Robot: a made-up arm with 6 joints.
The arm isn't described. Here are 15 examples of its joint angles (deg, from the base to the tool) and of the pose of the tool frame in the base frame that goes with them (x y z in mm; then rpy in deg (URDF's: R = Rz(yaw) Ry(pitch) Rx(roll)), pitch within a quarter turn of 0, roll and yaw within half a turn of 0).
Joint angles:
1: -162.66 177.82 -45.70 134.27 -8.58 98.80
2: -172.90 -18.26 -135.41 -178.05 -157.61 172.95
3: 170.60 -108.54 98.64 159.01 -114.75 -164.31
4: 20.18 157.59 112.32 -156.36 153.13 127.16
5: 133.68 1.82 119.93 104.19 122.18 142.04
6: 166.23 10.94 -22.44 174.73 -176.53 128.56
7: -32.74 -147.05 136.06 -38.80 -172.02 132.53
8: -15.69 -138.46 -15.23 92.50 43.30 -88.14
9: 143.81 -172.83 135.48 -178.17 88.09 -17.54
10: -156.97 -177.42 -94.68 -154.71 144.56 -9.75
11: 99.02 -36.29 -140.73 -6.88 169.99 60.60
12: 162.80 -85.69 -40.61 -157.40 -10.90 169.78
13: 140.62 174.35 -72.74 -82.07 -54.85 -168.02
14: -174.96 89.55 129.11 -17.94 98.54 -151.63
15: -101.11 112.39 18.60 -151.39 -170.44 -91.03
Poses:
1: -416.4 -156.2 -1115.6 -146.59 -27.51 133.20
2: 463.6 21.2 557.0 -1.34 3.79 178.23
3: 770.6 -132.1 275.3 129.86 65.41 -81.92
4: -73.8 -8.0 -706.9 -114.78 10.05 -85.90
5: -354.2 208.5 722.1 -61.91 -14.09 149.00
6: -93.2 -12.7 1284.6 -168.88 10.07 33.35
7: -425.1 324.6 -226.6 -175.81 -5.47 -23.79
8: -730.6 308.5 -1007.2 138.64 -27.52 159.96
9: 357.5 -301.2 -402.8 -158.61 51.51 172.65
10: -323.1 -150.1 -665.4 -48.02 42.39 -19.17
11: 49.9 -525.3 389.1 -5.98 -3.77 166.67
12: 1221.0 -421.8 -159.5 -160.58 -62.15 -43.58
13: -533.6 294.2 -821.5 90.34 -26.01 -75.45
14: -471.4 -48.0 -196.9 12.47 43.89 48.13
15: -159.5 -1032.4 -475.9 -54.62 -22.03 -31.44
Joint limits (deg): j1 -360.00..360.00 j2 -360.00..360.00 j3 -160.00..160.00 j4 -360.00..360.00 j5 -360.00..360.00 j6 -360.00..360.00
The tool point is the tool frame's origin. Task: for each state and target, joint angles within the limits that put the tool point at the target. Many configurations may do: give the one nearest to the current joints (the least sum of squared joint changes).
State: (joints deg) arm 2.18 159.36 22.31 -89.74 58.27 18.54
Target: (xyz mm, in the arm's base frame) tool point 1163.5 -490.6 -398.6
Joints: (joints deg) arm -21.02 110.71 2.45 -92.55 53.58 18.54
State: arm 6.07 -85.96 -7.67 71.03 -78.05 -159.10
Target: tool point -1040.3 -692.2 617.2
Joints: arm 31.79 -67.01 1.49 72.08 -57.41 -159.10
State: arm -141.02 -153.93 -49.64 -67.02 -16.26 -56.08
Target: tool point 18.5 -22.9 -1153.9
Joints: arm -141.13 -158.81 -53.40 -67.59 3.67 -56.08
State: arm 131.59 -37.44 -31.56 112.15 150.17 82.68
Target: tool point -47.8 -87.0 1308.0
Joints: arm 123.87 4.24 -17.30 108.41 143.40 82.68
